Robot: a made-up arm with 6 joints. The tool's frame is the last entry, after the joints.
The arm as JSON. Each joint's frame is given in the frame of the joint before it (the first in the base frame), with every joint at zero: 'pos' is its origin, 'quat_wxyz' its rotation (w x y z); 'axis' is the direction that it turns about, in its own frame. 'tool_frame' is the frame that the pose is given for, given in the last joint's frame.
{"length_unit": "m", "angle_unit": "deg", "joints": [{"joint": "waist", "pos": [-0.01, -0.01, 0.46], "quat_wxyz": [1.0, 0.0, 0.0, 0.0], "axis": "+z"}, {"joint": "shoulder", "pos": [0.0, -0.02, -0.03], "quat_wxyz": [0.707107, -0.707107, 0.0, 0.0], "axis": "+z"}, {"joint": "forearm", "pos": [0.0, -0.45, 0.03], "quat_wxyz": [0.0, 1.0, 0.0, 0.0], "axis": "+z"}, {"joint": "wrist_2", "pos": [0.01, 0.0, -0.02], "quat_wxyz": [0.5, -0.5, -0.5, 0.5], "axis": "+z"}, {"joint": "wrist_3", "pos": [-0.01, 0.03, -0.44], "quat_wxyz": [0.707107, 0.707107, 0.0, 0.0], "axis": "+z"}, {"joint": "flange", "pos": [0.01, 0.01, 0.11], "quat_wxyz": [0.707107, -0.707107, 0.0, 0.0], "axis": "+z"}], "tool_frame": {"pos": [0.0, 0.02, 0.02], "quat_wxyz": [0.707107, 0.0, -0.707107, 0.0]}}
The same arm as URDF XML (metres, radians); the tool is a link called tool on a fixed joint. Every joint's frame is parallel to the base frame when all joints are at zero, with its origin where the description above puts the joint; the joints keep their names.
<robot name="arm">
<link name="base"/>
<link name="link1"/>
<link name="link2"/>
<link name="link3"/>
<link name="link4"/>
<link name="link5"/>
<link name="link6"/>
<link name="tool"/>
<joint name="waist" type="continuous"><parent link="base"/><child link="link1"/><origin xyz="-0.01 -0.01 0.46" rpy="0 0 0"/><axis xyz="0 0 1"/></joint>
<joint name="shoulder" type="continuous"><parent link="link1"/><child link="link2"/><origin xyz="0 -0.02 -0.03" rpy="0 0 0"/><axis xyz="0 1 0"/></joint>
<joint name="forearm" type="continuous"><parent link="link2"/><child link="link3"/><origin xyz="0 0.03 0.45" rpy="0 0 0"/><axis xyz="0 -1 0"/></joint>
<joint name="wrist_2" type="continuous"><parent link="link3"/><child link="link4"/><origin xyz="0.01 0.02 0" rpy="0 0 0"/><axis xyz="-1 0 0"/></joint>
<joint name="wrist_3" type="continuous"><parent link="link4"/><child link="link5"/><origin xyz="0.44 0.03 -0.01" rpy="0 0 0"/><axis xyz="0 -1 0"/></joint>
<joint name="flange" type="continuous"><parent link="link5"/><child link="link6"/><origin xyz="-0.01 -0.11 0.01" rpy="0 0 0"/><axis xyz="-1 0 0"/></joint>
<joint name="tool_joint" type="fixed"><parent link="link6"/><child link="tool"/><origin xyz="-0.02 0.02 0" rpy="3.1416 0 3.1416"/></joint>
</robot>

